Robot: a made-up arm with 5 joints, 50 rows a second.
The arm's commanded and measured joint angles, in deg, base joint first. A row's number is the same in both.
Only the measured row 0 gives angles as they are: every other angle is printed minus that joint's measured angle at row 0.
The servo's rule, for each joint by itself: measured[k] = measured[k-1] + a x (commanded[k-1-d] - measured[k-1]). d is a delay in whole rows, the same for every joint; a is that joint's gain. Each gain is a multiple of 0.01, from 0.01 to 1. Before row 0 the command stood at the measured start. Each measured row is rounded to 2 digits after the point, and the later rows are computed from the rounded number. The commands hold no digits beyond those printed.
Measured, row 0:
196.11 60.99 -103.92 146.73 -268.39
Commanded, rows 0 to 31:
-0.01 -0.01 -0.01 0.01 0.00
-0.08 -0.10 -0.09 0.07 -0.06
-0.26 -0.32 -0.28 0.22 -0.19
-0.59 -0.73 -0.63 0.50 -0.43
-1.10 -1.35 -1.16 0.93 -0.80
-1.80 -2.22 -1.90 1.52 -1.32
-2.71 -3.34 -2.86 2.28 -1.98
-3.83 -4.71 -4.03 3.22 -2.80
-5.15 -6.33 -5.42 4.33 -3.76
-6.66 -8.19 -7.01 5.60 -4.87
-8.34 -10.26 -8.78 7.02 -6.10
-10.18 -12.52 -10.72 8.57 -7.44
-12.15 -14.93 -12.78 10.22 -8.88
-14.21 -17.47 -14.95 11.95 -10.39
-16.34 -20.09 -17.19 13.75 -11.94
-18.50 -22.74 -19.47 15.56 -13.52
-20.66 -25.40 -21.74 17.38 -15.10
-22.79 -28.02 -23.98 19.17 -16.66
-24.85 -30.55 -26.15 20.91 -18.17
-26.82 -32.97 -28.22 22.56 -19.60
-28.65 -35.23 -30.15 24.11 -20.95
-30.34 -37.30 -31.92 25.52 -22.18
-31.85 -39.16 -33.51 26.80 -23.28
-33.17 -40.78 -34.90 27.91 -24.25
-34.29 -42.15 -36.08 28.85 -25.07
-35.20 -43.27 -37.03 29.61 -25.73
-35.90 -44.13 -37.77 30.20 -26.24
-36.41 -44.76 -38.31 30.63 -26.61
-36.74 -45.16 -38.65 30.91 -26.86
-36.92 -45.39 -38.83 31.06 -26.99
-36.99 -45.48 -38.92 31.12 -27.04
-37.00 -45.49 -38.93 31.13 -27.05
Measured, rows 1 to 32:
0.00 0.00 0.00 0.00 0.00
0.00 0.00 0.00 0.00 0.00
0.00 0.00 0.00 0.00 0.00
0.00 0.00 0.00 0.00 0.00
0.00 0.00 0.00 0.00 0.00
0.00 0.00 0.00 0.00 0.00
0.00 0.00 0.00 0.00 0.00
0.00 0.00 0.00 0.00 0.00
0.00 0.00 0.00 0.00 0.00
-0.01 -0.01 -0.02 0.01 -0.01
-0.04 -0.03 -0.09 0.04 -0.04
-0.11 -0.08 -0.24 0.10 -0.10
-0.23 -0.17 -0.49 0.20 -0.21
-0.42 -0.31 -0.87 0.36 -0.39
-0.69 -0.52 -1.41 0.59 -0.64
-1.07 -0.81 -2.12 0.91 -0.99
-1.56 -1.20 -3.01 1.32 -1.43
-2.17 -1.69 -4.09 1.83 -1.98
-2.91 -2.29 -5.36 2.45 -2.64
-3.78 -3.01 -6.81 3.18 -3.41
-4.78 -3.84 -8.42 4.02 -4.29
-5.91 -4.79 -10.18 4.97 -5.27
-7.16 -5.86 -12.07 6.02 -6.34
-8.52 -7.04 -14.07 7.16 -7.49
-9.98 -8.33 -16.14 8.39 -8.71
-11.52 -9.71 -18.26 9.68 -9.98
-13.12 -11.17 -20.39 11.03 -11.29
-14.76 -12.70 -22.50 12.41 -12.62
-16.43 -14.28 -24.57 13.81 -13.95
-18.10 -15.89 -26.55 15.22 -15.27
-19.75 -17.52 -28.43 16.61 -16.55
-21.36 -19.15 -30.18 17.97 -17.78
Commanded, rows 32 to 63:
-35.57 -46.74 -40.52 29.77 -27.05
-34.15 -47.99 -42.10 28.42 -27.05
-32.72 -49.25 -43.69 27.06 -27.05
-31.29 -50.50 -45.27 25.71 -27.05
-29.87 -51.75 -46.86 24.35 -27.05
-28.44 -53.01 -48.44 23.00 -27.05
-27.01 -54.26 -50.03 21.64 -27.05
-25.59 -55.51 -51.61 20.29 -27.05
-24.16 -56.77 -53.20 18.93 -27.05
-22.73 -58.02 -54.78 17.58 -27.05
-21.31 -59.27 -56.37 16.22 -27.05
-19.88 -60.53 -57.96 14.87 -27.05
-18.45 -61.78 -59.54 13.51 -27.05
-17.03 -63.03 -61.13 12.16 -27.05
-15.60 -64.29 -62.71 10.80 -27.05
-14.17 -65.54 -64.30 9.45 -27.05
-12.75 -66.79 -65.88 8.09 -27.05
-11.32 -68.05 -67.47 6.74 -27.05
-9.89 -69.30 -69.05 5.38 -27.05
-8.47 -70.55 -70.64 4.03 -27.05
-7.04 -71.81 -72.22 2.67 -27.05
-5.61 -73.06 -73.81 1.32 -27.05
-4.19 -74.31 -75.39 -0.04 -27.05
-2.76 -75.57 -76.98 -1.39 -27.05
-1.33 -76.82 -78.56 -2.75 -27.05
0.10 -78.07 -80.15 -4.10 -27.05
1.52 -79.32 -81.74 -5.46 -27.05
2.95 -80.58 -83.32 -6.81 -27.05
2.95 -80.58 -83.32 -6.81 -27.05
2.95 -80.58 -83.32 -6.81 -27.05
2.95 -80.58 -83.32 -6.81 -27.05
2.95 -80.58 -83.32 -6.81 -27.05
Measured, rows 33 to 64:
-22.91 -20.76 -31.77 19.28 -18.95
-24.38 -22.34 -33.19 20.52 -20.03
-25.76 -23.87 -34.43 21.68 -21.02
-27.04 -25.33 -35.48 22.75 -21.91
-28.20 -26.72 -36.34 23.73 -22.70
-29.25 -28.03 -37.01 24.61 -23.39
-30.18 -29.25 -37.53 25.39 -23.97
-31.00 -30.39 -37.91 26.08 -24.46
-31.55 -31.53 -38.61 26.52 -24.87
-31.86 -32.68 -39.55 26.75 -25.22
-31.96 -33.84 -40.67 26.79 -25.51
-31.88 -35.01 -41.91 26.66 -25.76
-31.64 -36.18 -43.25 26.38 -25.97
-31.26 -37.36 -44.65 25.97 -26.14
-30.75 -38.54 -46.10 25.45 -26.29
-30.13 -39.73 -47.59 24.83 -26.41
-29.41 -40.92 -49.10 24.12 -26.51
-28.61 -42.12 -50.63 23.34 -26.60
-27.73 -43.32 -52.18 22.49 -26.67
-26.79 -44.52 -53.74 21.58 -26.73
-25.79 -45.73 -55.31 20.61 -26.78
-24.74 -46.94 -56.88 19.60 -26.82
-23.64 -48.15 -58.45 18.54 -26.86
-22.50 -49.37 -60.03 17.45 -26.89
-21.33 -50.59 -61.61 16.33 -26.92
-20.13 -51.81 -63.19 15.18 -26.94
-18.90 -53.03 -64.77 14.00 -26.96
-17.65 -54.26 -66.35 12.80 -26.97
-16.38 -55.49 -67.93 11.58 -26.98
-15.09 -56.72 -69.52 10.35 -26.99
-13.78 -57.95 -71.10 9.10 -27.00
-12.46 -59.18 -72.69 7.84 -27.01

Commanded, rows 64 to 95:
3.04 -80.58 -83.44 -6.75 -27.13
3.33 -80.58 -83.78 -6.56 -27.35
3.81 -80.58 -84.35 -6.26 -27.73
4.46 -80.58 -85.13 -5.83 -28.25
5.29 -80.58 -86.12 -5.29 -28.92
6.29 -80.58 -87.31 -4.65 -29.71
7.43 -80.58 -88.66 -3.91 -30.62
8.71 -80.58 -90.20 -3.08 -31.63
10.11 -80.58 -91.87 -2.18 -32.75
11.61 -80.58 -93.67 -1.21 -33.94
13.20 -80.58 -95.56 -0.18 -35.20
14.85 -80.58 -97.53 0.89 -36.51
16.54 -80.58 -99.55 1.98 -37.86
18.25 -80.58 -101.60 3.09 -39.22
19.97 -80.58 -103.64 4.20 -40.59
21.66 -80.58 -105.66 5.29 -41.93
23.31 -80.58 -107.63 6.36 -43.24
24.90 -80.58 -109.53 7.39 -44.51
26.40 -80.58 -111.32 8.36 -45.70
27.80 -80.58 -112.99 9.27 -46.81
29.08 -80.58 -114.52 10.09 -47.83
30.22 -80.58 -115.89 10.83 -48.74
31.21 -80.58 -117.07 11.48 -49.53
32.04 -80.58 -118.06 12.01 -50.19
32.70 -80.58 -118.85 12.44 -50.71
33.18 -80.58 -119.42 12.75 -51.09
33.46 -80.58 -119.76 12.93 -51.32
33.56 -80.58 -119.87 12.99 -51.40
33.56 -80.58 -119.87 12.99 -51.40
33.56 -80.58 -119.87 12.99 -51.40
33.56 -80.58 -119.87 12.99 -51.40
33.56 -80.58 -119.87 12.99 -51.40
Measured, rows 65 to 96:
-11.12 -60.41 -74.27 6.57 -27.02
-9.77 -61.65 -75.86 5.29 -27.02
-8.42 -62.89 -77.45 4.00 -27.02
-7.06 -64.13 -79.03 2.70 -27.02
-5.86 -65.28 -80.19 1.56 -27.02
-4.80 -66.35 -81.04 0.56 -27.02
-3.87 -67.35 -81.66 -0.32 -27.02
-3.05 -68.28 -82.11 -1.10 -27.02
-2.32 -69.14 -82.47 -1.78 -27.04
-1.64 -69.94 -82.82 -2.35 -27.09
-0.99 -70.68 -83.23 -2.82 -27.19
-0.34 -71.37 -83.74 -3.18 -27.36
0.34 -72.01 -84.38 -3.43 -27.61
1.05 -72.61 -85.17 -3.58 -27.95
1.82 -73.17 -86.11 -3.62 -28.38
2.65 -73.69 -87.21 -3.56 -28.90
3.55 -74.17 -88.47 -3.39 -29.52
4.52 -74.62 -89.87 -3.13 -30.23
5.56 -75.04 -91.41 -2.78 -31.03
6.67 -75.43 -93.06 -2.34 -31.91
7.85 -75.79 -94.81 -1.82 -32.86
9.10 -76.13 -96.64 -1.23 -33.88
10.40 -76.44 -98.53 -0.58 -34.95
11.75 -76.73 -100.46 0.12 -36.07
13.14 -77.00 -102.40 0.87 -37.22
14.55 -77.25 -104.33 1.65 -38.39
15.97 -77.48 -106.22 2.46 -39.56
17.39 -77.70 -108.05 3.28 -40.72
18.79 -77.90 -109.80 4.10 -41.86
20.16 -78.09 -111.44 4.91 -42.96
21.49 -78.26 -112.96 5.70 -44.01
22.76 -78.42 -114.34 6.46 -45.00

